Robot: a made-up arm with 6 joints. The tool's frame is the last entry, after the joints.
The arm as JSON. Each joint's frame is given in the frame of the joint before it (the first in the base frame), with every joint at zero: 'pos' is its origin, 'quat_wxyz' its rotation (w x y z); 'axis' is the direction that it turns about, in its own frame. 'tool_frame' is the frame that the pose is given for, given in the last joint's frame.
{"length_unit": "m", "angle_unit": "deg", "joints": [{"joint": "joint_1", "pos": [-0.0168, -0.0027, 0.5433], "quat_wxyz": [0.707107, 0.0, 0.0, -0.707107], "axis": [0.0, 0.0, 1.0]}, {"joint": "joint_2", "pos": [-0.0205, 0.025, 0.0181], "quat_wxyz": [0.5, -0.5, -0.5, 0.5], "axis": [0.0, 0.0, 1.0]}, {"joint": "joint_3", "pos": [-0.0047, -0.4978, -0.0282], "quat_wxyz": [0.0, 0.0, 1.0, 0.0], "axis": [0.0, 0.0, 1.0]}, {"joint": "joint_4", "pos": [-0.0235, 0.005, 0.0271], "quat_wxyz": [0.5, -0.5, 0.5, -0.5], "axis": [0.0, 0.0, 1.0]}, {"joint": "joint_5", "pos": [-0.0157, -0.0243, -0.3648], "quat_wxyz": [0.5, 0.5, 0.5, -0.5], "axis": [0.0, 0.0, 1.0]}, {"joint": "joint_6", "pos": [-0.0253, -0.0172, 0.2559], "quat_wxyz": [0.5, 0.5, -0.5, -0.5], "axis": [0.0, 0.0, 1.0]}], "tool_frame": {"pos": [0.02, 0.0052, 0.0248], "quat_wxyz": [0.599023, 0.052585, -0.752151, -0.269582]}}
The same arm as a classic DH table. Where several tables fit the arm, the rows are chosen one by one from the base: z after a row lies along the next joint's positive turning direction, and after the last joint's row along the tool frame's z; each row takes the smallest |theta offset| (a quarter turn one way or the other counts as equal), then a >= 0, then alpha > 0; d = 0 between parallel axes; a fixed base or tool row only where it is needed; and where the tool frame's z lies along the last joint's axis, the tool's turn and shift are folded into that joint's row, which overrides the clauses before.
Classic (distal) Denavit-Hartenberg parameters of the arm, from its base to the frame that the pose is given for. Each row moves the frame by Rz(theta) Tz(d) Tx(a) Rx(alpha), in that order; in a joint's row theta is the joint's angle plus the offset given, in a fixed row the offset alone. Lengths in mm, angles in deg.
base (fixed): a -17.0  alpha 0.00  d 0.0  theta0 9.13
joint_1: a 25.0  alpha -90.00  d 561.4  theta0 -9.13
joint_2: a -497.8  alpha 180.00  d 0.0  theta0 89.46
joint_3: a 5.0  alpha 90.00  d 34.8  theta0 -0.54
joint_4: a 15.7  alpha -90.00  d -388.3  theta0 0.00
joint_5: a 17.2  alpha 90.00  d 280.2  theta0 0.00
joint_6: a 11.8  alpha -97.87  d 47.8  theta0 69.77
tool (fixed): a 0.0  alpha 0.00  d -17.1  theta0 -118.23

